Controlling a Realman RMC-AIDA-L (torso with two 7-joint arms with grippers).
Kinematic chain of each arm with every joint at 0, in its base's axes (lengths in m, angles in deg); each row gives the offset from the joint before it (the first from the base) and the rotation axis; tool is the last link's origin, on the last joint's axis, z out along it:
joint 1: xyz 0 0 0.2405 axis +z
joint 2: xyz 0 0 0 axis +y
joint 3: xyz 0 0 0.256 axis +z
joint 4: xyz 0 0 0 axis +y
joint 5: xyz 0 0 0.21 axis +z
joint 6: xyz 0 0 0 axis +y
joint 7: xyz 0 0 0.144 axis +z
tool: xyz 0 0 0
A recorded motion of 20 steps. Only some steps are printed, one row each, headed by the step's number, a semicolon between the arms.
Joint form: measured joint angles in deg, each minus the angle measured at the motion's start. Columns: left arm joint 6, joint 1, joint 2, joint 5, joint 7, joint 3, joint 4; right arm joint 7, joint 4, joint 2, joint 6, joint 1, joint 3, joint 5.
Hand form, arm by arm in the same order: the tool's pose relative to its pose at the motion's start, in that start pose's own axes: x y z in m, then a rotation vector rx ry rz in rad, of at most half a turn. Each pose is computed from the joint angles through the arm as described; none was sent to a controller.
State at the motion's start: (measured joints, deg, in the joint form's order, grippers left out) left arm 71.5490 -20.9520 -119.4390 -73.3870 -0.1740 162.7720 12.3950; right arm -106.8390 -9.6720 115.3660 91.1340 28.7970 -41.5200 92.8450
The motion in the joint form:
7: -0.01 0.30 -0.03 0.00 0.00 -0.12 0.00; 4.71 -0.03 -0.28 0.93 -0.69 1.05 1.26
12: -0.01 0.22 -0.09 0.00 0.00 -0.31 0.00; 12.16 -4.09 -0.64 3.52 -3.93 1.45 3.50
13: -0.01 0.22 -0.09 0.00 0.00 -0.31 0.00; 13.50 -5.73 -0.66 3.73 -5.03 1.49 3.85
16: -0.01 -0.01 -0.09 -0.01 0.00 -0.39 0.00; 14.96 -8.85 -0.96 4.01 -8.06 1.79 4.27
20: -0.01 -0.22 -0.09 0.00 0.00 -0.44 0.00; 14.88 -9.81 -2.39 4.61 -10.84 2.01 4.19
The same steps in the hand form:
7: -0.0011 -0.0006 -0.0018 0.0052 -0.0037 -0.0019; -0.0049 -0.0010 -0.0063 0.0100 -0.0421 0.0830
12: -0.0007 -0.0004 -0.0012 0.0072 -0.0019 -0.0035; -0.0157 -0.0011 -0.0280 0.0184 -0.0993 0.1627
13: -0.0007 -0.0004 -0.0012 0.0072 -0.0019 -0.0035; -0.0181 -0.0017 -0.0347 0.0291 -0.1072 0.1663
16: 0.0002 -0.0002 0.0004 0.0061 0.0014 -0.0033; -0.0198 -0.0032 -0.0549 0.0696 -0.1207 0.1589
20: 0.0011 0.0000 0.0017 0.0044 0.0043 -0.0028; -0.0193 -0.0043 -0.0793 0.1138 -0.1182 0.1454

